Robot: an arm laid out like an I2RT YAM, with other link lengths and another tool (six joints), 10 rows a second.
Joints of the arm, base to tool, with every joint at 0 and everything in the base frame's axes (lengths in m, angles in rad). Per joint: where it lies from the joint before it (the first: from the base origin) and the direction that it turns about. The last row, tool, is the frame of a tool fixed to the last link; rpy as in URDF.
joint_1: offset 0 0 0.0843 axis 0 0 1
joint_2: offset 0.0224 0.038 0.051 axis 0 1 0
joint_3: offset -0.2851 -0.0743 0 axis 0 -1 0
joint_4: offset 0.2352 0.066 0.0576 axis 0 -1 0
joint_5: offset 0.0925 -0.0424 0.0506 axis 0 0 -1
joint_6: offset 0.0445 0 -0.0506 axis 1 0 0
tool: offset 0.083 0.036 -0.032 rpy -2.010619 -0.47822 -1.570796
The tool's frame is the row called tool.
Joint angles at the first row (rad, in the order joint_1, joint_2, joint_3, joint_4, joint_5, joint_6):
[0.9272, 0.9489, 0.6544, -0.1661, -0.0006, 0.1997]
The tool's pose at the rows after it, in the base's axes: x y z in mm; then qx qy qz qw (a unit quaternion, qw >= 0):
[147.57 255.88 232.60 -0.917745 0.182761 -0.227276 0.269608]
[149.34 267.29 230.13 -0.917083 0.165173 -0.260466 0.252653]
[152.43 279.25 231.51 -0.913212 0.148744 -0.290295 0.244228]
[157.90 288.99 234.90 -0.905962 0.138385 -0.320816 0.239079]
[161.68 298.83 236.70 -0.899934 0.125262 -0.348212 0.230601]
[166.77 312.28 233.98 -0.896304 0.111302 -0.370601 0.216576]
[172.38 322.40 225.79 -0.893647 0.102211 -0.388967 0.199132]
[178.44 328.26 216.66 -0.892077 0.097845 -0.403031 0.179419]
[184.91 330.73 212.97 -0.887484 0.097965 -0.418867 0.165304]
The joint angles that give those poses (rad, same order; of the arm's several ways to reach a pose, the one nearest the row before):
[0.9859, 0.9833, 0.6621, -0.1287, 0.0738, 0.1524]
[1.0401, 1.0313, 0.6830, -0.1047, 0.1524, 0.0994]
[1.0790, 1.0779, 0.7071, -0.0704, 0.2092, 0.0483]
[1.1034, 1.1160, 0.7277, -0.0303, 0.2600, -0.0025]
[1.1294, 1.1561, 0.7498, 0.0017, 0.3061, -0.0544]
[1.1519, 1.2202, 0.7792, 0.0357, 0.3458, -0.1028]
[1.1660, 1.2804, 0.7925, 0.0731, 0.3828, -0.1421]
[1.1713, 1.3300, 0.8021, 0.0963, 0.4156, -0.1715]
[1.1717, 1.3590, 0.8089, 0.1173, 0.4481, -0.2001]

